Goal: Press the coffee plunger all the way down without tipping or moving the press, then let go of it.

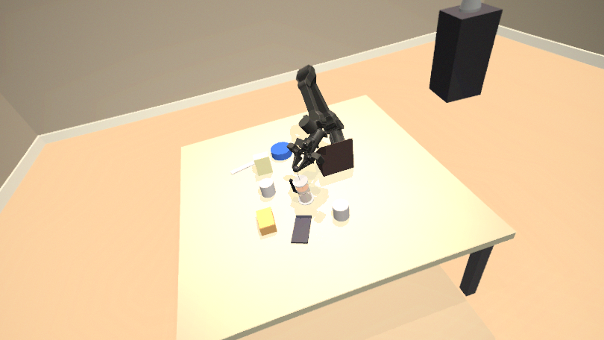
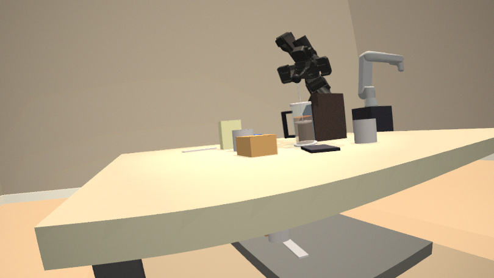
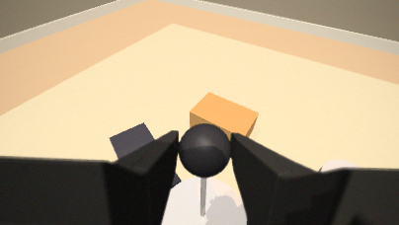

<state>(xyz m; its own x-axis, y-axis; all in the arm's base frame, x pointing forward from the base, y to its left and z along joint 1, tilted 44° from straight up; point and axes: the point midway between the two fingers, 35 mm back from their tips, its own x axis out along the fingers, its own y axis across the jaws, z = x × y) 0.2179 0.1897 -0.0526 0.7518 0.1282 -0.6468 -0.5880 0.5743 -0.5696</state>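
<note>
Now: the glass coffee press 2 cm to the right of my gripper tip and 11 cm below it. The rest, counted from my gripper tip: dark flat slab: 3 cm ahead, 15 cm to the left, 21 cm below; then pale green box: 15 cm ahead, 31 cm to the right, 16 cm below; then orange box: 18 cm ahead, 7 cm to the left, 19 cm below.
</note>
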